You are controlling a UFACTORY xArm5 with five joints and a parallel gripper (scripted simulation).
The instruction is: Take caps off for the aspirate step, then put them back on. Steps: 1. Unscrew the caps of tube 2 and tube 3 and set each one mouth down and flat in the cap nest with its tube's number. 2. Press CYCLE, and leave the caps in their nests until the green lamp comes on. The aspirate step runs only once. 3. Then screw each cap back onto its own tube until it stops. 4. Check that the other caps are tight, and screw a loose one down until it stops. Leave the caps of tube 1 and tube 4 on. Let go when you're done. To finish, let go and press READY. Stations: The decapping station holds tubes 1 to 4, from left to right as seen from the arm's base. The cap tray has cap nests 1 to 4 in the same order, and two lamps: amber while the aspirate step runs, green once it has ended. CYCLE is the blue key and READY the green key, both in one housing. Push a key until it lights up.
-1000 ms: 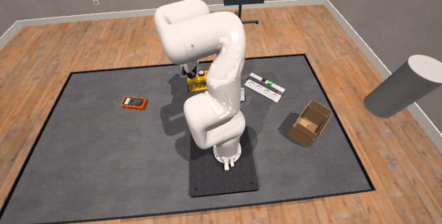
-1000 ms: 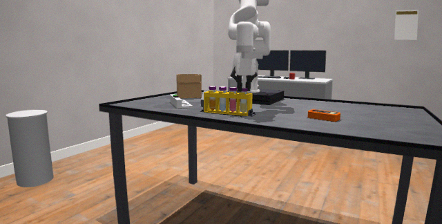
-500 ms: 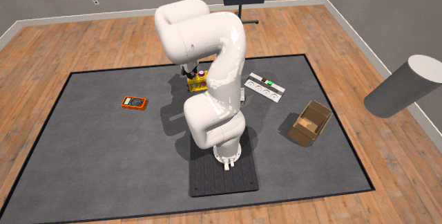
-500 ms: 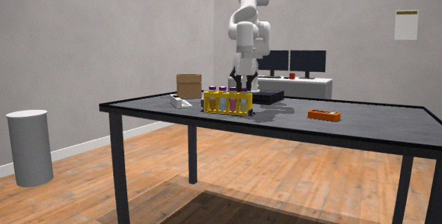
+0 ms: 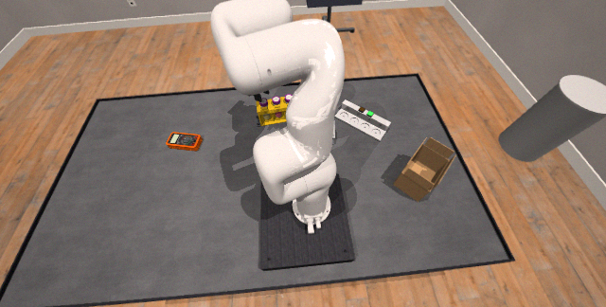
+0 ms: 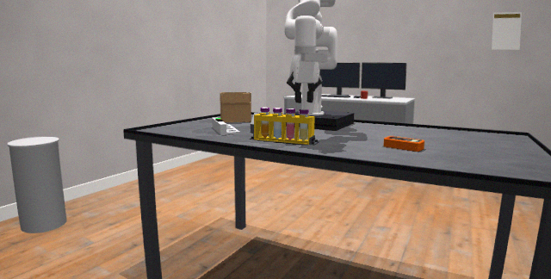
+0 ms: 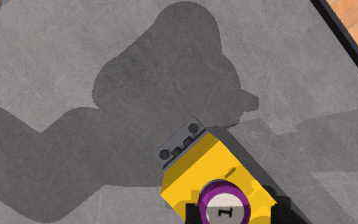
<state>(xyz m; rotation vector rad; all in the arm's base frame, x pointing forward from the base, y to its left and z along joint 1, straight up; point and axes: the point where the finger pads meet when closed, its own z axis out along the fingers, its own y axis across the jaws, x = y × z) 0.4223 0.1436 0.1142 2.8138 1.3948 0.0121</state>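
Right now the green ready key is 240 mm to the right of my hand, 140 mm behind it and 100 mm below it. Also, from my hand: blue cycle key (190 mm to the right, 140 mm behind, 100 mm below); grey key housing (220 mm to the right, 120 mm behind, 110 mm below).
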